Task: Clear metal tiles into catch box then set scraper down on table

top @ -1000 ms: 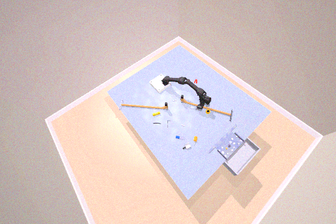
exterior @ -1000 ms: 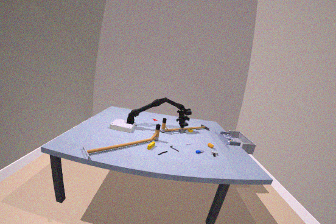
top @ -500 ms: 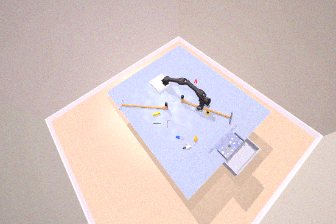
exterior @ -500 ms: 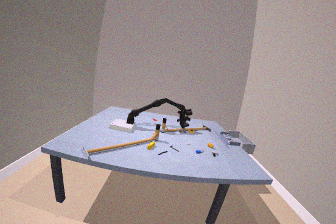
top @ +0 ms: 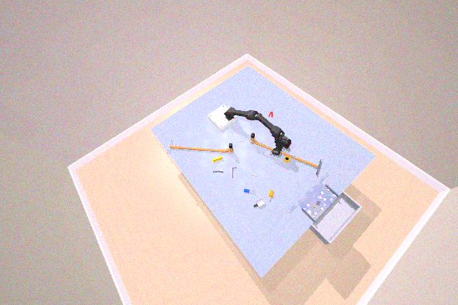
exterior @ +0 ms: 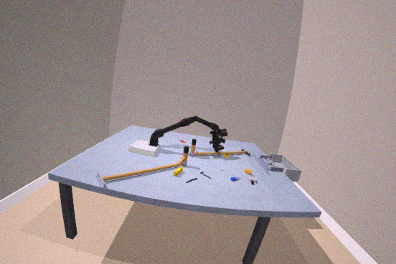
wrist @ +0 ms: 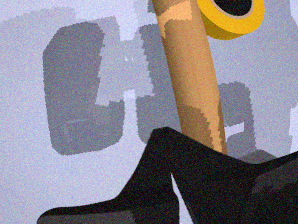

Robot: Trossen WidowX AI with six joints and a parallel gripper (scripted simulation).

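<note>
My gripper tip is now 7 cm to the left of the grey cup and 3 cm past it. Round my gripper tip: orange piece (33 cm to the right, 21 cm ahead, 1 cm above); then yellow ring (9 cm ahead, 2 cm to the right); then red clip (35 cm behind, 24 cm to the left).
</note>
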